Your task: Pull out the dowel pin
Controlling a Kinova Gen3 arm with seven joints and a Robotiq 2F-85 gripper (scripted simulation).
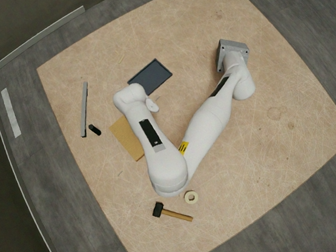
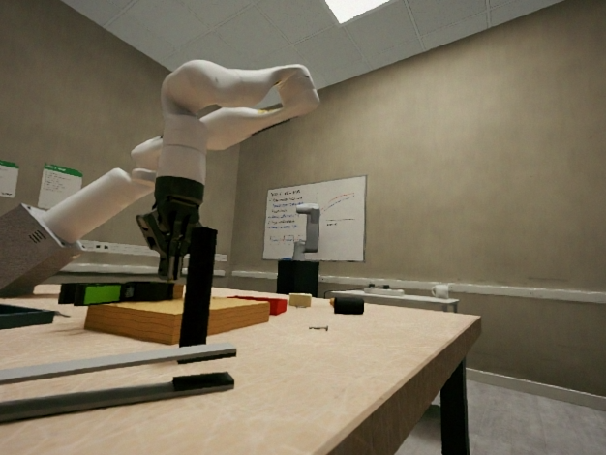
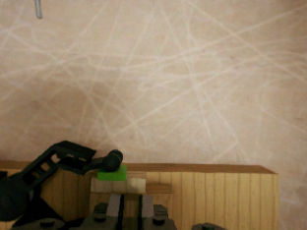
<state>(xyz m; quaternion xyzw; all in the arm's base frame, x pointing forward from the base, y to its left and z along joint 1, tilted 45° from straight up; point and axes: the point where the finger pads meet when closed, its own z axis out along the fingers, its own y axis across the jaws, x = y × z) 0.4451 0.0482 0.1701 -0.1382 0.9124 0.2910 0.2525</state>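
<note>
Now: hand 2 cm above the dowel pin. Round my hand: wooden bench board (5 cm ahead, 2 cm to the left, 6 cm below); small wooden block (4 cm below); red block (5 cm behind, 19 cm to the left, 7 cm below).
</note>
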